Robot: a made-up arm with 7 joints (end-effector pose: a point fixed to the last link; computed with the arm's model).
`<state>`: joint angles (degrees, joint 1 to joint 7).
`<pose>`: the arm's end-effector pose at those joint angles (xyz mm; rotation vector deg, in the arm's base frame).
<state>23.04 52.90 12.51 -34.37 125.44 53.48 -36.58</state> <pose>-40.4 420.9 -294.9 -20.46 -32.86 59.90</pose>
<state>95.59 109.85 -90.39 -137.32 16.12 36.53 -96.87</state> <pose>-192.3 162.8 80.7 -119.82 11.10 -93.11</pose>
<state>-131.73 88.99 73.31 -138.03 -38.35 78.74 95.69</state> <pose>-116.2 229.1 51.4 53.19 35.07 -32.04</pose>
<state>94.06 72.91 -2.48 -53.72 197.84 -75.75 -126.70</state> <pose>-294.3 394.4 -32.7 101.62 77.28 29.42</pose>
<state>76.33 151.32 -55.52 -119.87 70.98 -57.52 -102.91</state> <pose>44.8 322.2 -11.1 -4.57 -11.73 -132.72</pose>
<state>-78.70 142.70 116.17 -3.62 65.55 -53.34 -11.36</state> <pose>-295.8 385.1 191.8 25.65 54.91 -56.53</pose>
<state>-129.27 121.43 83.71 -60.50 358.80 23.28 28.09</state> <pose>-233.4 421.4 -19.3 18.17 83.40 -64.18</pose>
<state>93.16 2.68 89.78 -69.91 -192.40 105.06 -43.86</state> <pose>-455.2 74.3 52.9 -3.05 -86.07 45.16</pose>
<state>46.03 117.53 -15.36 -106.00 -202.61 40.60 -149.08</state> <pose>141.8 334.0 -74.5 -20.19 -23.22 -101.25</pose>
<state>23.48 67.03 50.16 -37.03 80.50 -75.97 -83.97</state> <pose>-21.2 501.3 -107.7 156.88 -34.12 31.20</pose>
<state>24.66 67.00 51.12 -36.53 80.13 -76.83 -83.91</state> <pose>-29.6 501.6 -106.4 158.36 -32.46 30.76</pose>
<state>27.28 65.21 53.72 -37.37 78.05 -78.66 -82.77</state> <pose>-48.8 498.1 -112.0 161.05 -31.18 29.30</pose>
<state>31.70 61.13 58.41 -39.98 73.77 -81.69 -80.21</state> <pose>-83.6 488.1 -123.7 165.52 -30.32 25.98</pose>
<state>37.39 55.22 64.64 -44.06 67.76 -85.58 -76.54</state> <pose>-132.8 469.4 -134.4 171.64 -29.61 19.90</pose>
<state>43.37 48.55 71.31 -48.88 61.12 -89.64 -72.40</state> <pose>-188.4 442.3 -137.5 -176.50 28.56 -10.55</pose>
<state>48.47 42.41 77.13 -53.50 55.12 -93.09 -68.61</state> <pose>-237.4 411.8 -132.6 -172.35 26.38 0.31</pose>
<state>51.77 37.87 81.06 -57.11 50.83 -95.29 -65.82</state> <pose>-269.6 386.5 -126.3 -169.38 25.29 8.68</pose>
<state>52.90 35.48 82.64 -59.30 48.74 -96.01 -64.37</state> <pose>-281.8 373.4 -124.9 -168.18 25.60 12.45</pose>
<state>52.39 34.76 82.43 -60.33 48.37 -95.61 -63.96</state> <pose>-279.3 371.5 -129.4 -168.40 27.01 12.19</pose>
